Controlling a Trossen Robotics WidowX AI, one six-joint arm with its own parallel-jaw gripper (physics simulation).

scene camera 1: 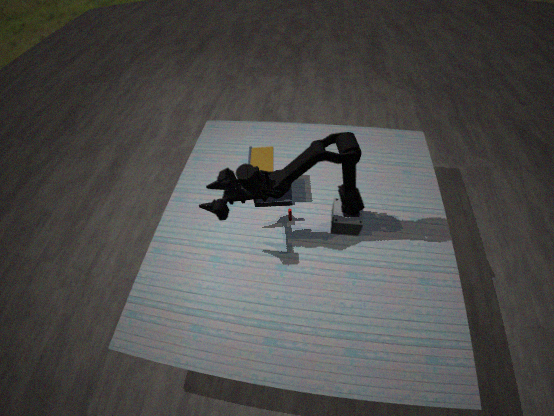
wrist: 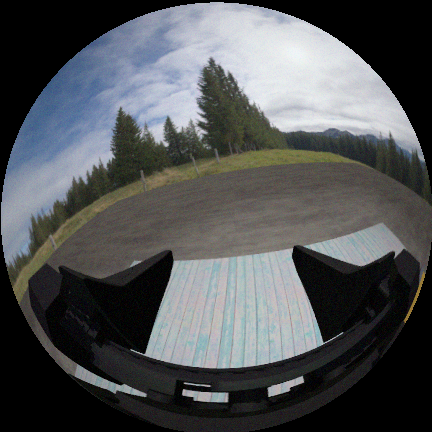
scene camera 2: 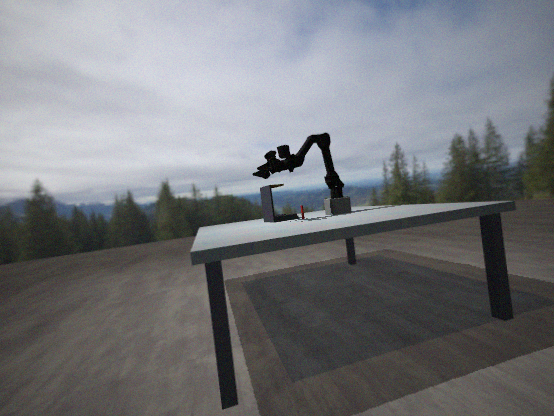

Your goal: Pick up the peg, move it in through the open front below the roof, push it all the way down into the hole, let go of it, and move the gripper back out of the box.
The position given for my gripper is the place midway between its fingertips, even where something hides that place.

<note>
My gripper [scene camera 1: 203, 196] is open, holding nothing. I also see a dark box [scene camera 1: 286, 200].
My gripper is seen too in the wrist view [wrist: 234, 255].
</note>
